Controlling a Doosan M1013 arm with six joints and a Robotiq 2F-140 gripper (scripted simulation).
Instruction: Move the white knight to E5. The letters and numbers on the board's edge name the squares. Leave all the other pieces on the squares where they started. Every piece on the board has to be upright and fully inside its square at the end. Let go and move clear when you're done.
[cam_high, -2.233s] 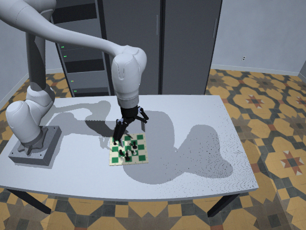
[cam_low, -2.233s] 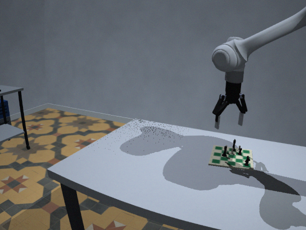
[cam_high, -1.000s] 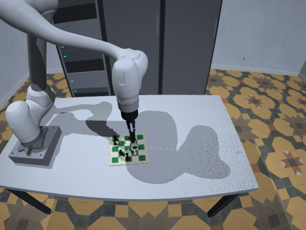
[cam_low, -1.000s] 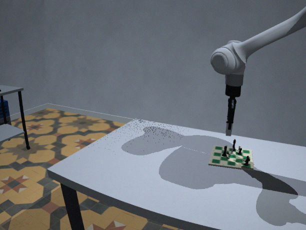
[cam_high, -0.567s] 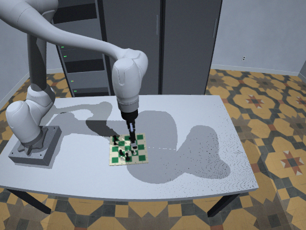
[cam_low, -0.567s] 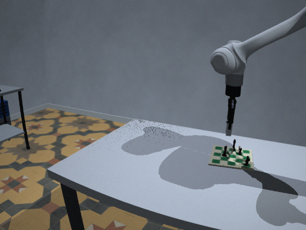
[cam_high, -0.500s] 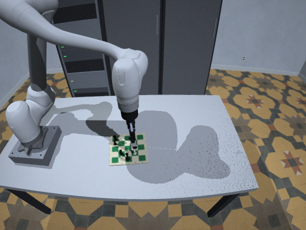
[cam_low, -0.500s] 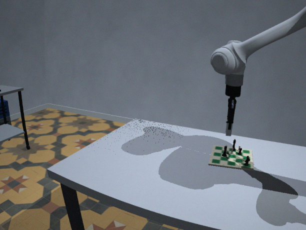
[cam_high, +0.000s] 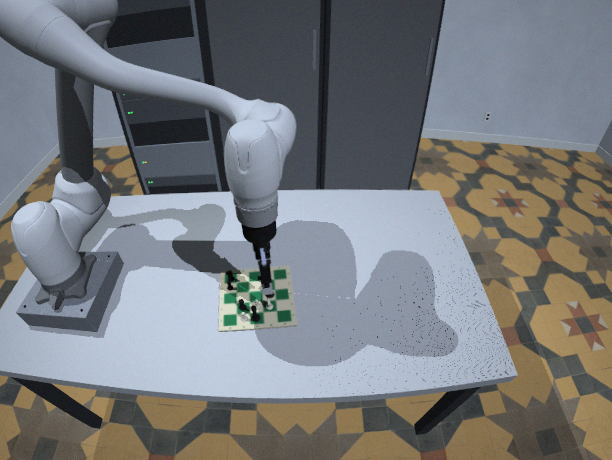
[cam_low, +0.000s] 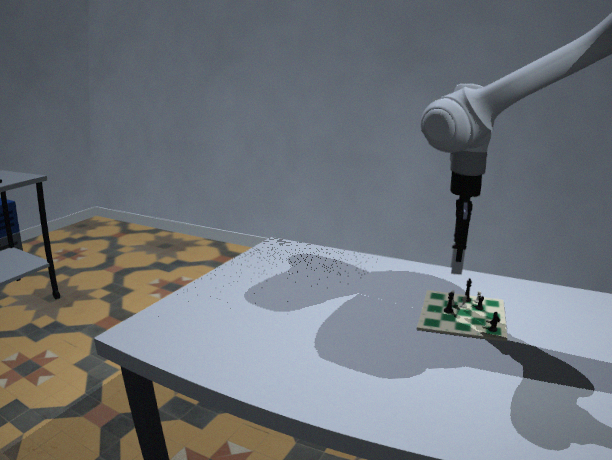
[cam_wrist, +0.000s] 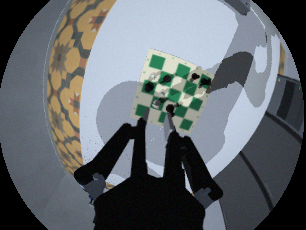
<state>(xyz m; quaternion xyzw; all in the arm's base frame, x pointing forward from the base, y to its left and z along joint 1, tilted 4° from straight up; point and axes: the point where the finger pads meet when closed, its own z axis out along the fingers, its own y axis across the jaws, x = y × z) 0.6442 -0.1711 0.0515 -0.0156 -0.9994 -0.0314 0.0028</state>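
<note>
My hand is 110 mm above the white knight. Round my hand: green-and-cream chessboard (130 mm below, 40 mm to the left, 30 mm behind).
</note>
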